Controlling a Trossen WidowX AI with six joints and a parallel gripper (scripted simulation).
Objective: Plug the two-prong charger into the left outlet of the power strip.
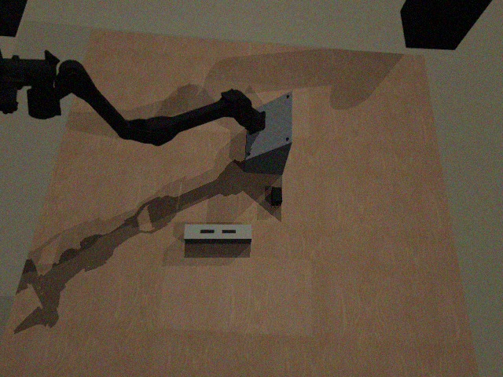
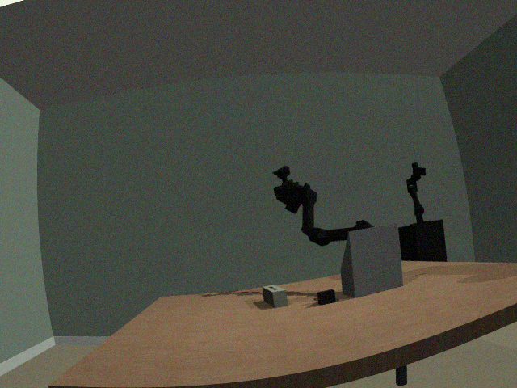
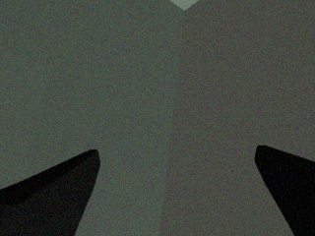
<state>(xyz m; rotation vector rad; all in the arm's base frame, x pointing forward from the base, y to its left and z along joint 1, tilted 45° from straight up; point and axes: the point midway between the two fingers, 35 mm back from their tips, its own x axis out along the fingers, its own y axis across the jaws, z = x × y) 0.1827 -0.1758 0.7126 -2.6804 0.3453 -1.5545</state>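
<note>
Now: gripper tip 73 cm to the right of the dark two-prong charger, 50 cm above it and 4 cm short of it.
</note>
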